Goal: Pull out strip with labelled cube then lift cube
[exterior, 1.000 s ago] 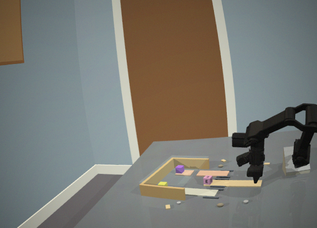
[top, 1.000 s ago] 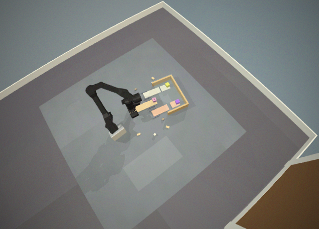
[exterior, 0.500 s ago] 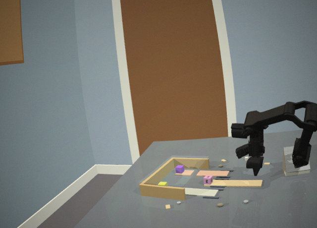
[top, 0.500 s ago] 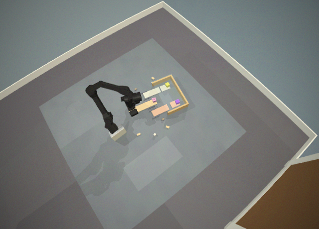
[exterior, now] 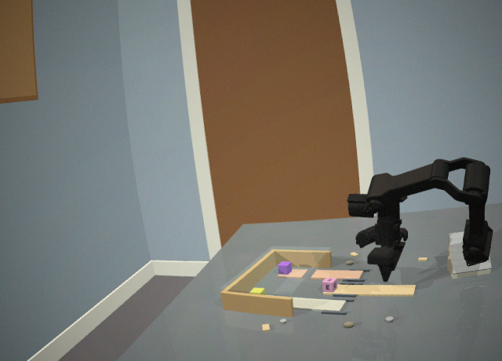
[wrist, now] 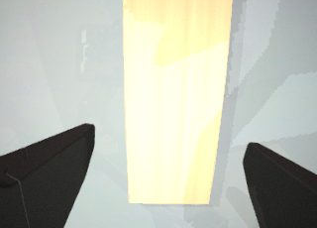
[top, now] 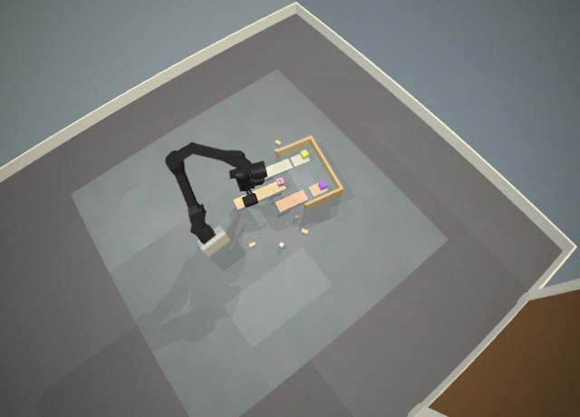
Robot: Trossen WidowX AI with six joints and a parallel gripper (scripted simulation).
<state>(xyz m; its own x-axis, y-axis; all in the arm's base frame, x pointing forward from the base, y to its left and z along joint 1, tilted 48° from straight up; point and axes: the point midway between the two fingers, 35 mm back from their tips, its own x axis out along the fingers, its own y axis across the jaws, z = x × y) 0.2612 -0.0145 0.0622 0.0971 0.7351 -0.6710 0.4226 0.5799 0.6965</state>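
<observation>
Right now the tan strip is 5 cm ahead of my gripper tip, 2 cm to the right of it and 5 cm below it. The rest, counted from my gripper tip: pink labelled cube (16 cm ahead, 5 cm to the right, 3 cm below).
</observation>
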